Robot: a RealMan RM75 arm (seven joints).
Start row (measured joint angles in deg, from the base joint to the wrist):
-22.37, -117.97, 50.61, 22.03, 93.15, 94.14, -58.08
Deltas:
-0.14, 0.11, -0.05, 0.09, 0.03, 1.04, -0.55
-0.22, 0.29, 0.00, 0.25, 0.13, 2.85, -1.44
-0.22, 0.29, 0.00, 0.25, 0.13, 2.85, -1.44
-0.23, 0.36, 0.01, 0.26, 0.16, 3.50, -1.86
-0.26, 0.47, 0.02, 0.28, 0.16, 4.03, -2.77
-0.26, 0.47, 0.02, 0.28, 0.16, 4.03, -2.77
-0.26, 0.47, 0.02, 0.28, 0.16, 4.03, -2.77
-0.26, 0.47, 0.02, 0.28, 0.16, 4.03, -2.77
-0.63, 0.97, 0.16, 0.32, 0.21, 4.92, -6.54
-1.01, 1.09, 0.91, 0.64, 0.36, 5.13, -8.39
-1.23, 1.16, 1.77, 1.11, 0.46, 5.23, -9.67
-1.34, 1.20, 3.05, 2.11, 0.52, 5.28, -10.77
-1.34, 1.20, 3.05, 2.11, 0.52, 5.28, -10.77
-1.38, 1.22, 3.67, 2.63, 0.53, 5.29, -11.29
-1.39, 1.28, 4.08, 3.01, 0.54, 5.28, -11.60
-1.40, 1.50, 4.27, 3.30, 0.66, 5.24, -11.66
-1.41, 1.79, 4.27, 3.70, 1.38, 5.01, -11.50
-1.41, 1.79, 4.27, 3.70, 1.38, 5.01, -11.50
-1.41, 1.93, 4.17, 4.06, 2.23, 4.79, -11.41
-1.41, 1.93, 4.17, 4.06, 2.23, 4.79, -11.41
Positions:
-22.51, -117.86, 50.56, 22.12, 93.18, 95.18, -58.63
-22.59, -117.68, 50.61, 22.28, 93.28, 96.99, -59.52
-22.59, -117.68, 50.61, 22.28, 93.28, 96.99, -59.52
-22.60, -117.61, 50.62, 22.29, 93.31, 97.64, -59.94
-22.63, -117.50, 50.63, 22.31, 93.31, 98.17, -60.85
-22.63, -117.50, 50.63, 22.31, 93.31, 98.17, -60.85
-22.63, -117.50, 50.63, 22.31, 93.31, 98.17, -60.85
-22.63, -117.50, 50.63, 22.31, 93.31, 98.17, -60.85
-23.00, -117.00, 50.77, 22.35, 93.36, 99.06, -64.62
-23.38, -116.88, 51.52, 22.67, 93.51, 99.27, -66.47
-23.60, -116.81, 52.38, 23.14, 93.61, 99.37, -67.75
-23.71, -116.77, 53.66, 24.14, 93.67, 99.42, -68.85
-23.71, -116.77, 53.66, 24.14, 93.67, 99.42, -68.85
-23.75, -116.75, 54.28, 24.66, 93.68, 99.43, -69.37
-23.76, -116.69, 54.69, 25.04, 93.69, 99.42, -69.68
-23.77, -116.47, 54.88, 25.33, 93.81, 99.38, -69.74
-23.78, -116.18, 54.88, 25.73, 94.53, 99.15, -69.58
-23.78, -116.18, 54.88, 25.73, 94.53, 99.15, -69.58
-23.78, -116.04, 54.78, 26.09, 95.38, 98.93, -69.49
-23.78, -116.04, 54.78, 26.09, 95.38, 98.93, -69.49

